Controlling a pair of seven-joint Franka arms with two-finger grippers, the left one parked.
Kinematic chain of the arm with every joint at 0, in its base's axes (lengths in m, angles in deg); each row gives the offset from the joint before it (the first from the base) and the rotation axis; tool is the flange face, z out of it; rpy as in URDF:
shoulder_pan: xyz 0 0 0.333 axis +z
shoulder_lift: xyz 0 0 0 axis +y
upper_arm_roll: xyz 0 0 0.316 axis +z
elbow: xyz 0.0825 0 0 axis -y
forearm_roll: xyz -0.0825 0 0.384 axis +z
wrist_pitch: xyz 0 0 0 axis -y
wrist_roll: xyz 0.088 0 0 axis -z
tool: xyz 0 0 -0.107 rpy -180 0 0
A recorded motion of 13 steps. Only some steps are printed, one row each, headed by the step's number.
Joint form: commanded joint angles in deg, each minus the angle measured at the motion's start. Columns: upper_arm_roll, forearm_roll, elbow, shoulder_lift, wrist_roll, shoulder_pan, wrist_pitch.
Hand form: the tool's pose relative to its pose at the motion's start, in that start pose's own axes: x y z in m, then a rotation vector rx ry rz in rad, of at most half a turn. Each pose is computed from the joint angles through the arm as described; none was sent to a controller.
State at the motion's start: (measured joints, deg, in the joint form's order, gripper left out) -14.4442 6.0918 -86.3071 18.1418 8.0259 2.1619 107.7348
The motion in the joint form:
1: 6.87 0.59 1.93 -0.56 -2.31 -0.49 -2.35
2: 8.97 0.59 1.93 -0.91 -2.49 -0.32 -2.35
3: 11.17 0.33 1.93 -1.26 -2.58 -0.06 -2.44
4: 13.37 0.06 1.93 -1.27 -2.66 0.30 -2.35
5: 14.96 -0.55 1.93 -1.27 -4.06 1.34 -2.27
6: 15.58 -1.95 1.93 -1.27 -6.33 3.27 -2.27
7: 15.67 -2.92 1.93 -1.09 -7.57 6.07 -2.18
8: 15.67 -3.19 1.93 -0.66 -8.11 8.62 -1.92
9: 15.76 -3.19 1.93 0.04 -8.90 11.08 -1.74
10: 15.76 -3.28 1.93 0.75 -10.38 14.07 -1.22
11: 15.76 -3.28 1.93 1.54 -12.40 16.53 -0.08
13: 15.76 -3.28 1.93 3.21 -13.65 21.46 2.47
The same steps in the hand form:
1: -0.0162 -0.0637 -0.0140 0.0539 -0.0174 -0.1439
2: -0.0240 -0.0854 -0.0172 0.0685 -0.0172 -0.1842
3: -0.0334 -0.1084 -0.0204 0.0789 -0.0179 -0.2276
4: -0.0431 -0.1324 -0.0203 0.0881 -0.0211 -0.2722
5: -0.0543 -0.1571 -0.0202 0.0892 -0.0214 -0.3433
6: -0.0663 -0.1807 -0.0201 0.0726 -0.0174 -0.4332
7: -0.0814 -0.2086 -0.0180 0.0602 -0.0167 -0.5094
8: -0.0956 -0.2340 -0.0135 0.0580 -0.0201 -0.5641
9: -0.1107 -0.2592 -0.0058 0.0589 -0.0308 -0.6218
10: -0.1297 -0.2882 0.0015 0.0601 -0.0351 -0.6995
11: -0.1453 -0.3125 0.0087 0.0654 -0.0300 -0.7766
13: -0.1798 -0.3597 0.0236 0.0768 -0.0181 -0.8820

